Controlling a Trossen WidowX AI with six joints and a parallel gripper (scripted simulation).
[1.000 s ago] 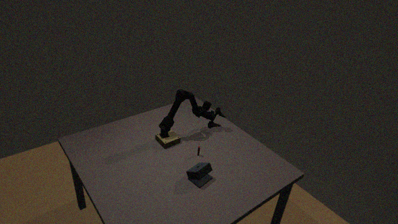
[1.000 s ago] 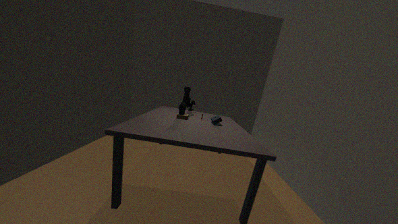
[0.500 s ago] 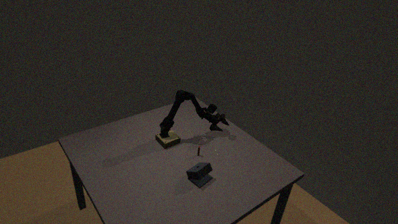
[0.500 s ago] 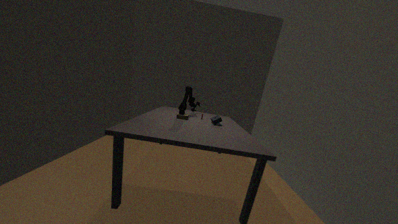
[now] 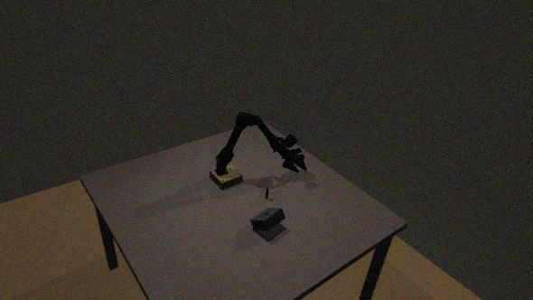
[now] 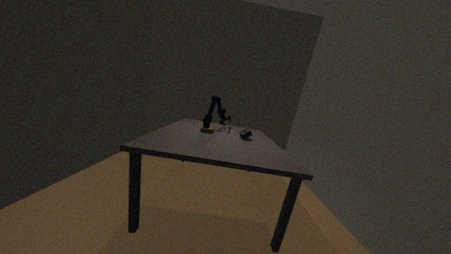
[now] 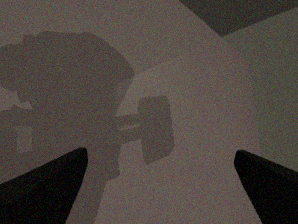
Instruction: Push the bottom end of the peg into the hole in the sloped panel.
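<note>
The red peg lies 270 mm to the right of my gripper tip, 60 mm ahead of it and 10 mm below it. Round my gripper tip: sloped panel: 380 mm to the right, 270 mm ahead, 10 mm below.
</note>
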